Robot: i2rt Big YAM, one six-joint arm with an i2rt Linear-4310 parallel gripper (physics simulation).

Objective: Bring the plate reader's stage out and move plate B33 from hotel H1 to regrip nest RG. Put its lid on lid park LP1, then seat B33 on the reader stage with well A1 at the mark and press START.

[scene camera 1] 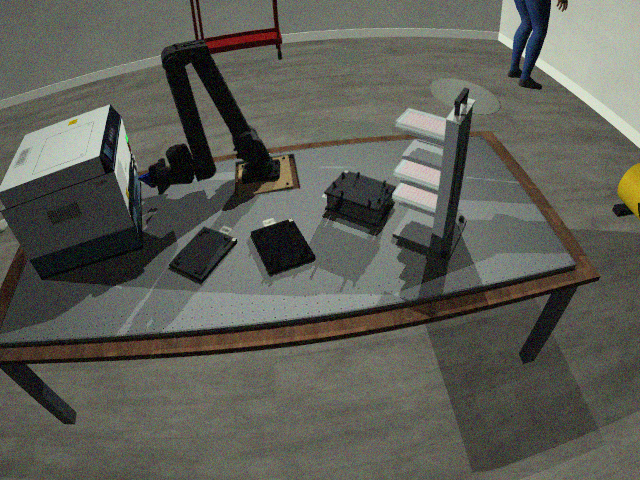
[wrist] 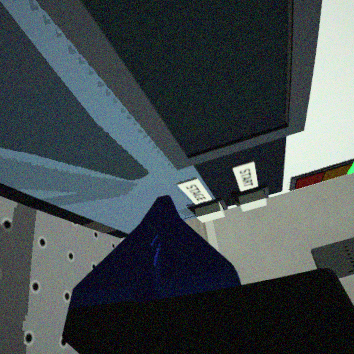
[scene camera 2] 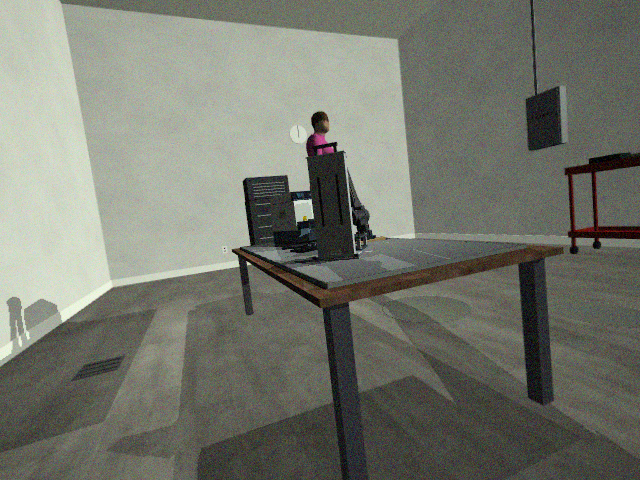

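Seen in the pictures: gripper, between the fingertips: (scene camera 1: 138, 178) (wrist: 165, 204); arm's base, origin of its link: (scene camera 1: 261, 173).
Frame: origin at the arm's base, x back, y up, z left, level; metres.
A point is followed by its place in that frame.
Observation:
The plate reader (scene camera 1: 64, 175) @(y 0.306, x -0.351, z -0.467 m) (wrist: 332, 75) @(y 0.152, x -0.095, z -0.404 m) stands at the table's left; no stage shows outside it in scene view 1. My gripper (scene camera 1: 143, 178) @(y 0.067, x -0.048, z -0.406 m) (wrist: 165, 204) @(y 0.067, x -0.048, z -0.406 m) is shut and empty, its blue tip close to the reader's front. In the wrist view the tip is just beside the STAGE button (wrist: 209, 210) @(y 0.082, x 0.000, z -0.428 m); contact cannot be told. The START button (wrist: 252, 198) @(y 0.113, x 0.000, z -0.428 m) is to its right. Hotel tower (scene camera 1: 449, 180) @(y 0.226, x -0.391, z 0.472 m) (scene camera 2: 328, 206) @(y 0.192, x -0.342, z 0.511 m) holds several pale pink plates (scene camera 1: 421, 122) @(y 0.323, x -0.292, z 0.421 m) (scene camera 1: 417, 173) @(y 0.181, x -0.299, z 0.419 m) (scene camera 1: 415, 196) @(y 0.109, x -0.300, z 0.419 m). B33, H1, RG and LP1 cannot be identified by readable labels.
Two low black fixtures (scene camera 1: 203, 254) @(y 0.007, x -0.358, z -0.134 m) (scene camera 1: 282, 246) @(y 0.005, x -0.344, z 0.076 m) lie mid-table. A dark block with upright posts (scene camera 1: 359, 192) @(y 0.055, x -0.203, z 0.286 m) stands between them and the hotel. The arm's base plate (scene camera 1: 289, 173) @(y 0.004, x -0.020, z 0.090 m) is at the table's rear edge. A person (scene camera 1: 530, 38) (scene camera 2: 318, 136) stands beyond the table in each scene view.

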